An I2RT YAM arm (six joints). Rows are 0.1 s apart.
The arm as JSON. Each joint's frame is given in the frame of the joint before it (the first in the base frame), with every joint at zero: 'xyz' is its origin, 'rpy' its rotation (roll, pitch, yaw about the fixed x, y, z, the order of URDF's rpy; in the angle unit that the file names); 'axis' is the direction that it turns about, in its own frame. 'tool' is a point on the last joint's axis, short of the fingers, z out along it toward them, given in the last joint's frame.
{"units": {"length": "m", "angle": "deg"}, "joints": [
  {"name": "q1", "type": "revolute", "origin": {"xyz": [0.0, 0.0, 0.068], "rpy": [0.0, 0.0, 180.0]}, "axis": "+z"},
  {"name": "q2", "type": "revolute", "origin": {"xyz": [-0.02, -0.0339, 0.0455], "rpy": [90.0, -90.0, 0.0]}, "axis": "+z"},
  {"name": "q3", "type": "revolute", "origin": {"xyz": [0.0, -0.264, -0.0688], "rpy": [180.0, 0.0, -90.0]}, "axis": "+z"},
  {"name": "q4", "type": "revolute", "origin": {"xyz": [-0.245, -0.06, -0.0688], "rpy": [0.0, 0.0, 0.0]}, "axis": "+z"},
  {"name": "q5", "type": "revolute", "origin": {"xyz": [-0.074, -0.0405, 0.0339], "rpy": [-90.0, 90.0, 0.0]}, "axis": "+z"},
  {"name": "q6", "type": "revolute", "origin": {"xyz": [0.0, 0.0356, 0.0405], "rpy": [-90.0, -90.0, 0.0]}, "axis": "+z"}
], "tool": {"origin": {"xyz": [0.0, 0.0, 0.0], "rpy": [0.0, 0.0, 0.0]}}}
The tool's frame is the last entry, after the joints.
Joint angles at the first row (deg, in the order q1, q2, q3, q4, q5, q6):
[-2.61, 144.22, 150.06, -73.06, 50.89, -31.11]
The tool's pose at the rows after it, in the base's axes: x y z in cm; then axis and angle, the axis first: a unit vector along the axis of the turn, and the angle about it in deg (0 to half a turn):
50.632 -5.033 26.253 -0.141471 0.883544 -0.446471 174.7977
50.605 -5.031 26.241 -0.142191 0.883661 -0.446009 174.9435
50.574 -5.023 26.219 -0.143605 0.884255 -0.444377 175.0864
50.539 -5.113 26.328 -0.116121 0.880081 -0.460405 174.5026
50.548 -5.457 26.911 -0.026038 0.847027 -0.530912 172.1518
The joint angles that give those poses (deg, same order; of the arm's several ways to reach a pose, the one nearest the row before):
[-2.61, 144.23, 150.06, -73.87, 49.85, -31.11]
[-2.61, 144.22, 150.06, -74.04, 49.82, -31.11]
[-2.61, 144.22, 150.06, -74.26, 49.65, -31.14]
[-2.61, 144.23, 150.06, -74.20, 51.99, -28.29]
[-2.61, 144.22, 150.05, -72.68, 62.15, -20.21]

